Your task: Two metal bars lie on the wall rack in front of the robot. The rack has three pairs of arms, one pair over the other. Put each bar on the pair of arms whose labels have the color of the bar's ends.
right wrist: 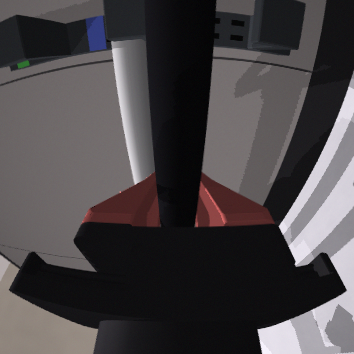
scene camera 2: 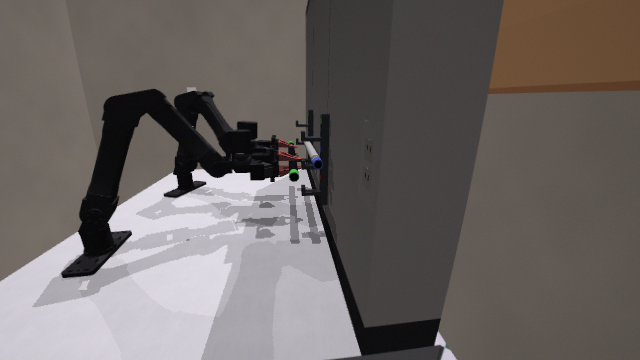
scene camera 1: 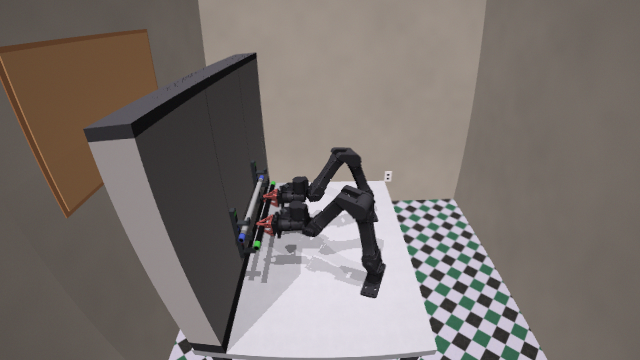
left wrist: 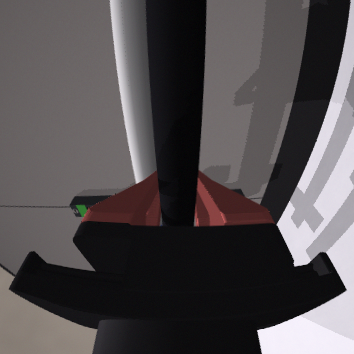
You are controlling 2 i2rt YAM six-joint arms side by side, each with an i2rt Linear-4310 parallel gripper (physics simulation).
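Places are measured from the left arm's base along level axes (x back, y right, z up), in millimetres.
Pixels of known places: left gripper, between the fingertips: [scene camera 2: 297, 150] [scene camera 1: 257, 225] [left wrist: 177, 175]; right gripper, between the fingertips: [right wrist: 177, 174] [scene camera 1: 263, 198]; left arm's base, origin of its link: [scene camera 2: 186, 189] [scene camera 1: 373, 279]; right arm's base, origin of its link: [scene camera 2: 101, 252].
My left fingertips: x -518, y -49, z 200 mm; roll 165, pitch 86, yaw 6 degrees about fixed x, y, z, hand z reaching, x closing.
Note:
For each thing: its middle in the pictures, then the offset to it from my left fingertips. "spot": a spot on its surface instead. Level surfaces: height alone.
- black bar with green ends, middle of its body: [right wrist: 176, 267] [scene camera 2: 292, 155] [scene camera 1: 265, 210] dx -18, dy +110, dz +0 mm
- silver bar with blue ends, middle of its body: [left wrist: 127, 11] [right wrist: 152, 218] [scene camera 2: 309, 147] [scene camera 1: 252, 204] dx -78, dy +98, dz +31 mm
- blue label, a spot on its surface: [right wrist: 96, 34] spot: dx -161, dy +278, dz +59 mm
- white table, height of its surface: dz -200 mm
A black bar with green ends [scene camera 1: 266, 209] [scene camera 2: 294, 175] [left wrist: 177, 90] [right wrist: 180, 90] is held off the rack [scene camera 1: 233, 222] [scene camera 2: 325, 170], on the robot's side of it and roughly level. My left gripper [scene camera 1: 260, 224] [scene camera 2: 291, 148] [left wrist: 177, 175] and my right gripper [scene camera 1: 266, 197] [scene camera 2: 294, 164] [right wrist: 177, 174] are both shut on it. A silver bar with blue ends [scene camera 1: 252, 205] [scene camera 2: 311, 150] [left wrist: 131, 90] [right wrist: 130, 100] lies on the middle pair of arms. A blue label [right wrist: 96, 34] and green labels [left wrist: 81, 210] [right wrist: 23, 64] show on the posts; the top arms carry no bar.
The rack is fixed to a tall dark grey wall panel [scene camera 1: 190, 175] [scene camera 2: 360, 225] at the back of the white table [scene camera 1: 320, 320] [scene camera 2: 165, 320]. The lowest arms [scene camera 2: 310, 191] stick out below the silver bar. An orange board [scene camera 1: 85, 100] hangs behind the panel.

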